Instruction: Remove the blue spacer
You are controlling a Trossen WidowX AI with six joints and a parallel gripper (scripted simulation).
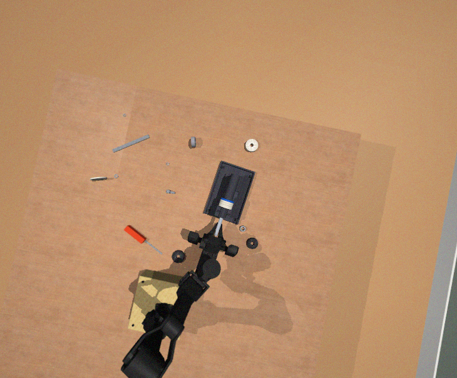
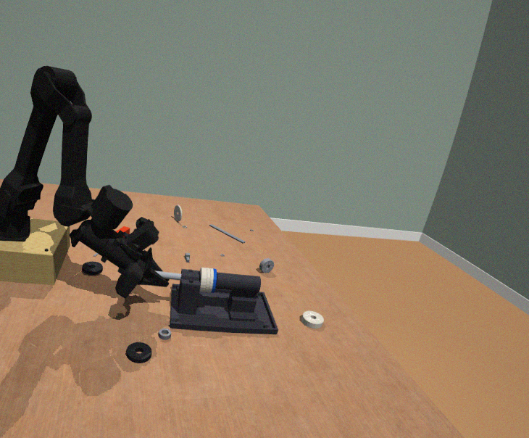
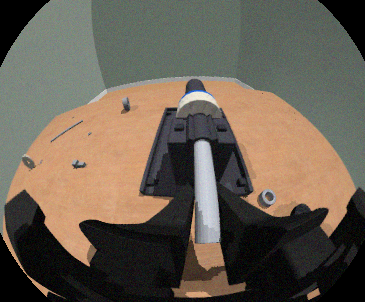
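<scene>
My gripper tip is now 40 mm short of the grey shaft, 10 mm to the left of it and 20 mm below it. Round my gripper tip: grey bushing 320 mm ahead, 130 mm to the left, 40 mm below; blue spacer 90 mm ahead, 20 mm to the right, 20 mm above; red-handled screwdriver 100 mm behind, 300 mm to the left, 60 mm below.
</scene>
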